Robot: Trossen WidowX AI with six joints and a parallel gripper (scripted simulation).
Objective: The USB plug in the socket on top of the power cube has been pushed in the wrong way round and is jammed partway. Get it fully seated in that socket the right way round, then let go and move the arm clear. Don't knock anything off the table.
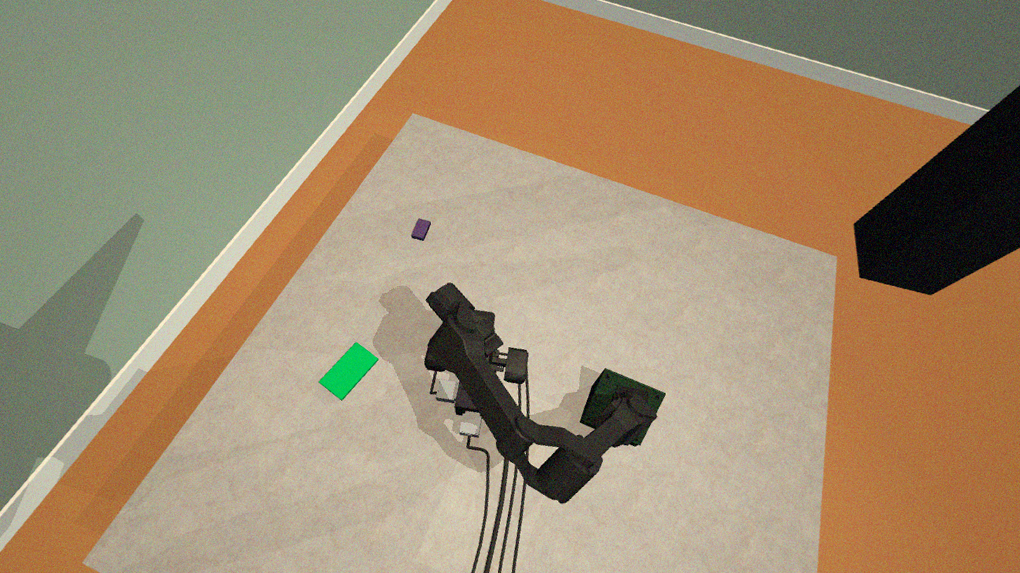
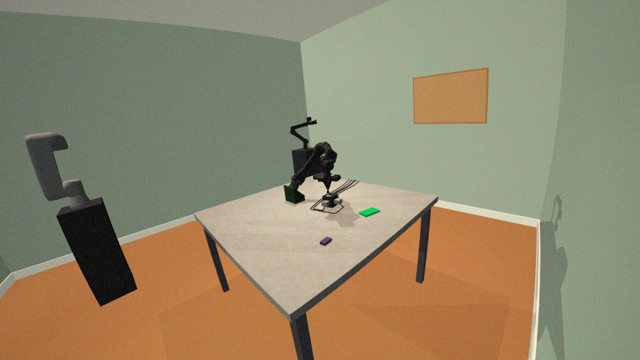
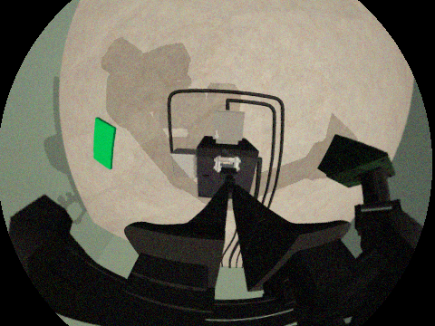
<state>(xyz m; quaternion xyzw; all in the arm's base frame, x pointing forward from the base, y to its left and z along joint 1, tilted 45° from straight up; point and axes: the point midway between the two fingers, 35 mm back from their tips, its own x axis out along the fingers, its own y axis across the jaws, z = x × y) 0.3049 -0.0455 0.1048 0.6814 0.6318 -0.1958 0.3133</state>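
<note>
Right now the thin USB plug is 20 mm below my gripper tip. The rest, counted from my gripper tip: small purple block 270 mm ahead, 380 mm to the right, 120 mm below; green flat card 290 mm ahead, 30 mm to the left, 120 mm below.
</note>
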